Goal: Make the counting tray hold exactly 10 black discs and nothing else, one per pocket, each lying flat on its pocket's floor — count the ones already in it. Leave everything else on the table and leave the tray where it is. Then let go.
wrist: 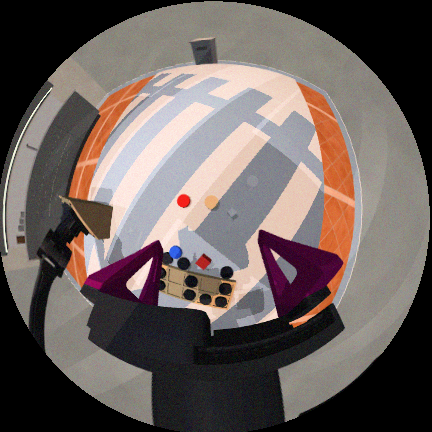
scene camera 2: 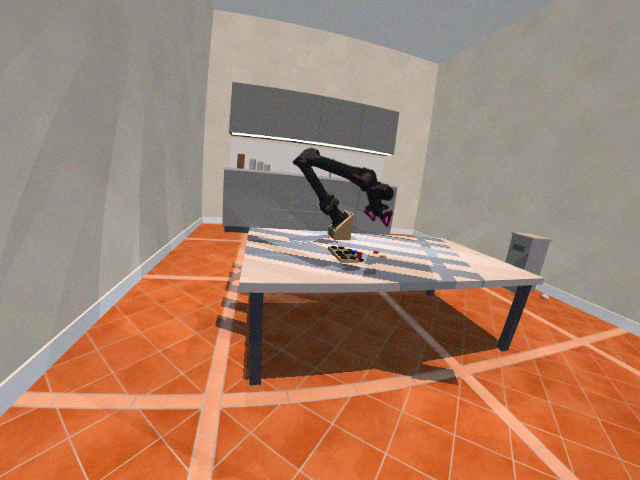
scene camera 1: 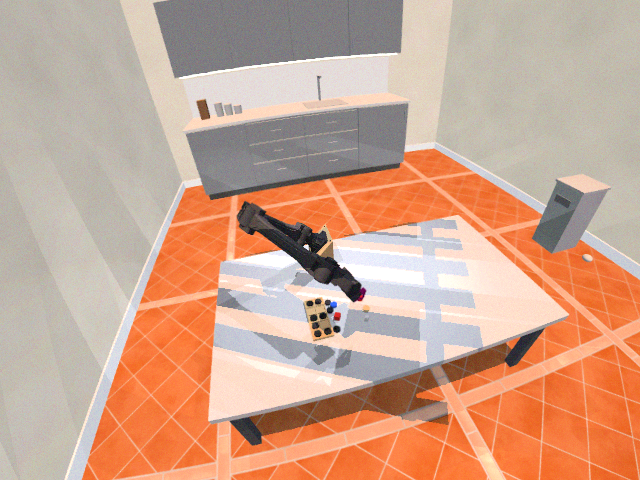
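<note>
The tan counting tray has black discs in several pockets; three pockets look empty: two side by side and one nearer the right end in the wrist view. Three black discs lie outside, along its upper long side in the wrist view: one black disc partly behind a finger, another black disc, and a third black disc near the right end. My gripper is open and empty, high above the table. The left finger hides part of the tray in the wrist view.
A blue disc and a red block lie close beside the tray. A red disc, a tan disc and a small grey cube lie farther off. The arm's wooden base stands at the table's back edge.
</note>
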